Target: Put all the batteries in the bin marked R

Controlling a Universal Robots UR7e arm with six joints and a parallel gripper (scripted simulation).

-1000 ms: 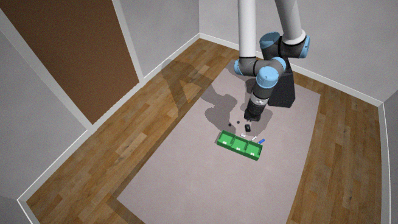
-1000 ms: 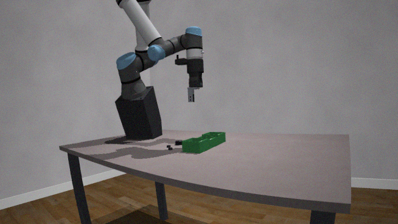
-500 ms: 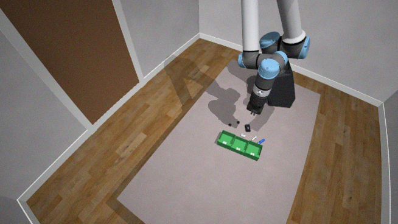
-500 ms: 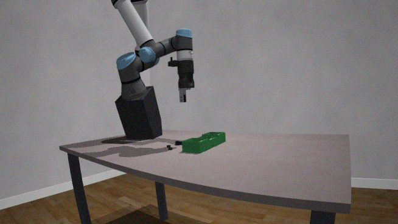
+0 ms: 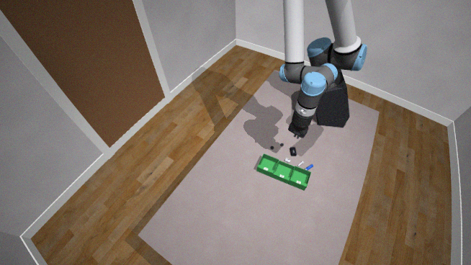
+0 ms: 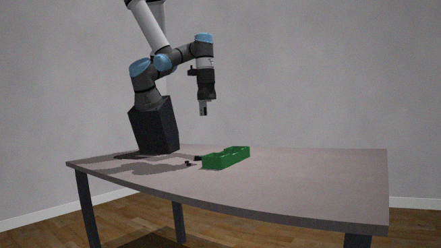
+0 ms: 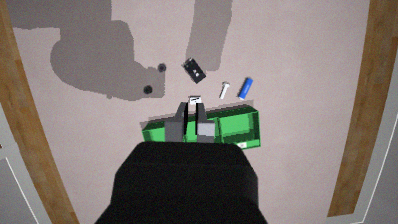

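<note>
Now: hand 10 cm short of the green bin row, 1 cm to the right of it and 19 cm above it. Round my hand: black 9 V battery: 5 cm behind, 20 cm below; small white clip: 2 cm ahead, 20 cm below; white bolt: 1 cm ahead, 7 cm to the left, 20 cm below.
</note>
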